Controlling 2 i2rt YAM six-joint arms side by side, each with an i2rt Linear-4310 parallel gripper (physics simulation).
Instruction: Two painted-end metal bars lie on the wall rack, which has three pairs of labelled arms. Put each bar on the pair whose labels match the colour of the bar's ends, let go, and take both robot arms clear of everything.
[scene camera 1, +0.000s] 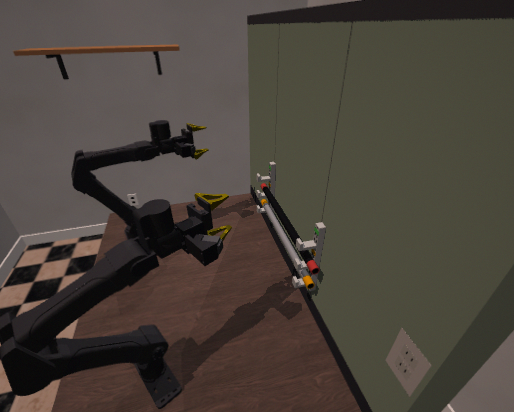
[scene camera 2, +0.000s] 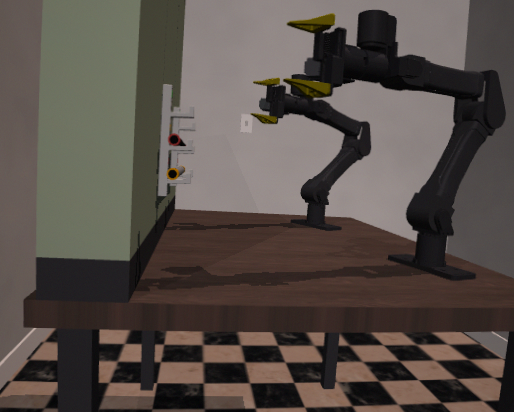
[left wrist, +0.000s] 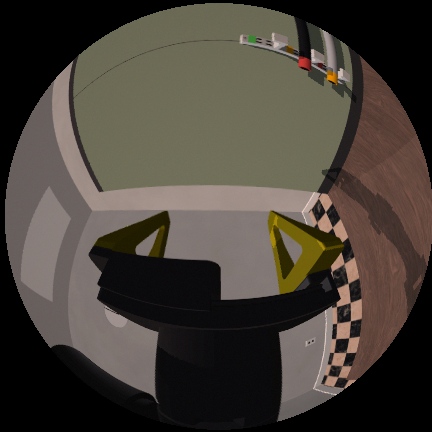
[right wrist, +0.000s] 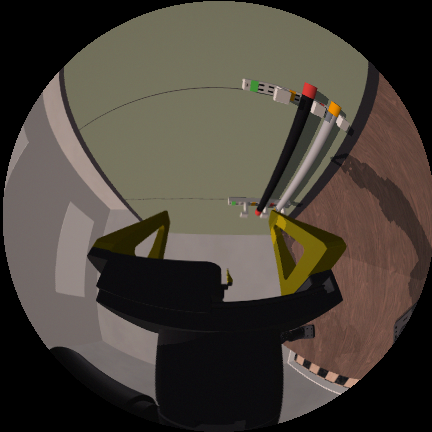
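Pixels of known places: left gripper, fingertip midpoint: (scene camera 1: 207, 138) (scene camera 2: 286, 51) (left wrist: 218, 215); right gripper, fingertip midpoint: (scene camera 1: 229, 211) (scene camera 2: 252, 97) (right wrist: 218, 215); left arm's base, origin of the base link: (scene camera 2: 428, 268) (right wrist: 302, 331); right arm's base, origin of the base link: (scene camera 1: 154, 371) (scene camera 2: 315, 225).
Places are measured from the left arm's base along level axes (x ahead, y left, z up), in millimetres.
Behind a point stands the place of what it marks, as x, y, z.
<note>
The wall rack (scene camera 1: 320, 245) (scene camera 2: 166, 100) (left wrist: 243, 39) (right wrist: 245, 84) has green labels at its top arms, orange at the middle, red at the bottom. A black bar with red ends (scene camera 1: 282, 212) @(459, -466, 258) (scene camera 2: 174, 139) @(520, -250, 246) (left wrist: 303, 40) (right wrist: 289, 145) @(413, -570, 252) lies on the middle, orange-labelled pair. A grey bar with orange ends (scene camera 1: 281, 232) @(447, -481, 183) (scene camera 2: 173, 173) @(517, -256, 172) (left wrist: 330, 47) (right wrist: 317, 142) @(408, -599, 181) lies on the bottom, red-labelled pair. My left gripper (scene camera 1: 207, 139) @(391, 1, 402) (scene camera 2: 286, 51) @(391, 1, 402) (left wrist: 218, 215) @(391, 1, 402) and right gripper (scene camera 1: 229, 212) @(211, -554, 406) (scene camera 2: 253, 98) @(211, -554, 406) (right wrist: 219, 212) @(211, -554, 406) are open, empty, apart from rack and bars.
The green wall panel (scene camera 1: 425, 125) @(360, -899, 696) (scene camera 2: 90, 125) @(710, 68, 241) stands behind the rack, at the edge of the brown table (scene camera 1: 240, 360) @(136, -716, 0) (scene camera 2: 300, 317) @(418, 156, -17). A wooden shelf (scene camera 1: 100, 49) is on the far wall. A socket plate (scene camera 1: 408, 362) @(321, -1025, 308) is on the panel near the lower right.
</note>
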